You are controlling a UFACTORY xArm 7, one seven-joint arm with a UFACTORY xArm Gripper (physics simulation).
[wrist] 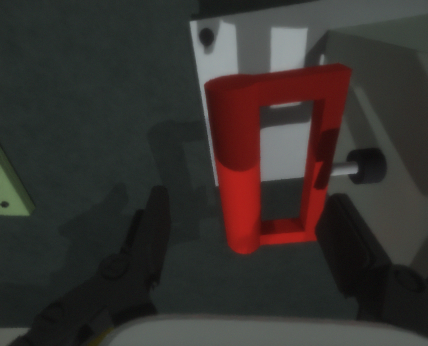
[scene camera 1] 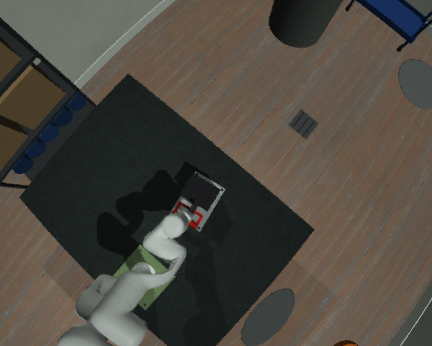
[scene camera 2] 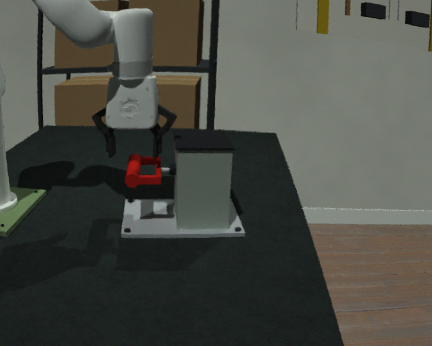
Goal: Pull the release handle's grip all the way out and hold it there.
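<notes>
You'd see the gripper in the pictures, and there's a base plate in there too.
</notes>
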